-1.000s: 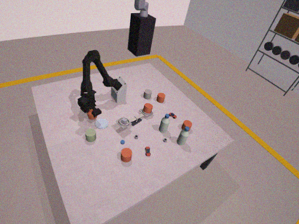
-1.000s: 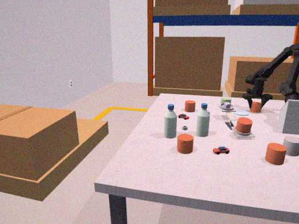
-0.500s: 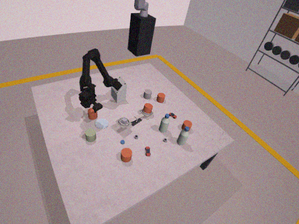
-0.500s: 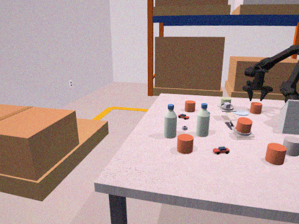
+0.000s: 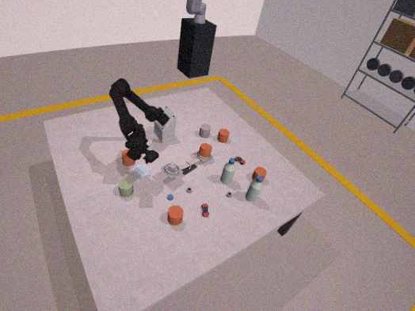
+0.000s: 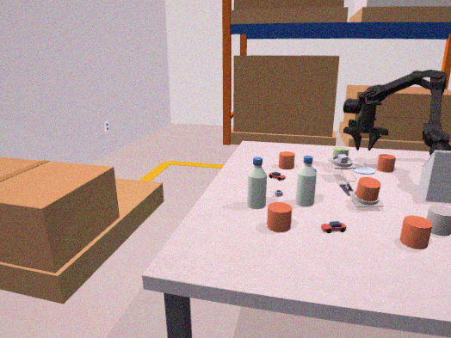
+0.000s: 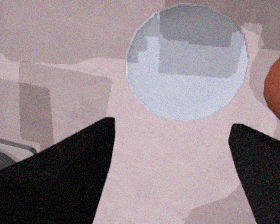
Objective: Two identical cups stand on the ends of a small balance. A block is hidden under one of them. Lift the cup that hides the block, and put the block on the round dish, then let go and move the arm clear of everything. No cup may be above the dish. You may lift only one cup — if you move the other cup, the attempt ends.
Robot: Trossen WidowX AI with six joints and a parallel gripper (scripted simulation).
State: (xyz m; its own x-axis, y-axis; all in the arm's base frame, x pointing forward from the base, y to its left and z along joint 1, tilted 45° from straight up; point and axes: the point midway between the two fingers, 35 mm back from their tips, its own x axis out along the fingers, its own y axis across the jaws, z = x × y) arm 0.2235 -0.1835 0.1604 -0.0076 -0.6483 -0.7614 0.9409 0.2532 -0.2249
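My gripper tip is now 120 mm to the right of the grey block, 100 mm short of it and 10 mm above it. Also, from my gripper tip: small blue disc: 210 mm ahead, 90 mm below, 50 mm to the left; pale round dish: 90 mm below, 10 mm to the right, 10 mm behind; green cylinder: 150 mm to the right, 70 mm ahead, 60 mm below.
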